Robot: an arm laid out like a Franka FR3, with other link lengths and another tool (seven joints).
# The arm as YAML. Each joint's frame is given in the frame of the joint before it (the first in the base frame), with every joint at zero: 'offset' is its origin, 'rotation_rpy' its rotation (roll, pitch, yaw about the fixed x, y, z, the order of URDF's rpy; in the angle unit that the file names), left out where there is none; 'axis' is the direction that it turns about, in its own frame. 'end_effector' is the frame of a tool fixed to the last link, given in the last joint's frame.
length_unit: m
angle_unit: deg
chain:
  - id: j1
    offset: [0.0, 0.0, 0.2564]
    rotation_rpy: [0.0, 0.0, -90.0]
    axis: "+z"
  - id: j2
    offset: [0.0, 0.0, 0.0]
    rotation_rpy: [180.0, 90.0, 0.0]
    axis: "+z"
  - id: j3
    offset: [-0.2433, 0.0, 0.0]
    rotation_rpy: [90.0, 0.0, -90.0]
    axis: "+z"
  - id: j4
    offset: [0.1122, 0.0, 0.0]
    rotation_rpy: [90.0, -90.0, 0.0]
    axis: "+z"
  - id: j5
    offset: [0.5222, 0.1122, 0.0]
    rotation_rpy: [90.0, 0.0, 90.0]
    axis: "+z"
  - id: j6
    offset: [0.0, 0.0, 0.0]
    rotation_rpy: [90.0, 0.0, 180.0]
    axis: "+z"
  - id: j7
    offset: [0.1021, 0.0, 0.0]
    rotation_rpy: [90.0, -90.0, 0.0]
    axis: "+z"
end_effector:
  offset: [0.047, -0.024, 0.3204]
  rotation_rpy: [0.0, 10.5, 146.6]
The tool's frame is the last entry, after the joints.
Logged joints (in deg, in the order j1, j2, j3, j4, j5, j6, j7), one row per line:
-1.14 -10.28 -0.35 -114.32 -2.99 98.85 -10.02
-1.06 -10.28 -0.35 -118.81 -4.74 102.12 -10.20
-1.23 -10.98 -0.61 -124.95 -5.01 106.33 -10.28
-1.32 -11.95 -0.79 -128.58 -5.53 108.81 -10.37
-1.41 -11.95 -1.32 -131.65 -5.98 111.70 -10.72
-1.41 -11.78 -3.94 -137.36 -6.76 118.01 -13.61
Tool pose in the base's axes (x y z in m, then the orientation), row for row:
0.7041 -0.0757 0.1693 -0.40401 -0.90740 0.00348 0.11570
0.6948 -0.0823 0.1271 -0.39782 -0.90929 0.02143 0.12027
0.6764 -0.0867 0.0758 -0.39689 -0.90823 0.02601 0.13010
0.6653 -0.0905 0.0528 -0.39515 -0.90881 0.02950 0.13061
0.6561 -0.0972 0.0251 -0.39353 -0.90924 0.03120 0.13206
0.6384 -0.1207 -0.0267 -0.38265 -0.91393 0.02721 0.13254
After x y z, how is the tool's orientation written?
As a quaternion, x y z w.
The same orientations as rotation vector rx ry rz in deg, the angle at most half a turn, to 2 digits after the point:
-67.81 -152.30 0.58
-66.60 -152.22 3.59
-66.07 -151.19 4.33
-65.76 -151.24 4.91
-65.44 -151.19 5.19
-63.61 -151.93 4.52

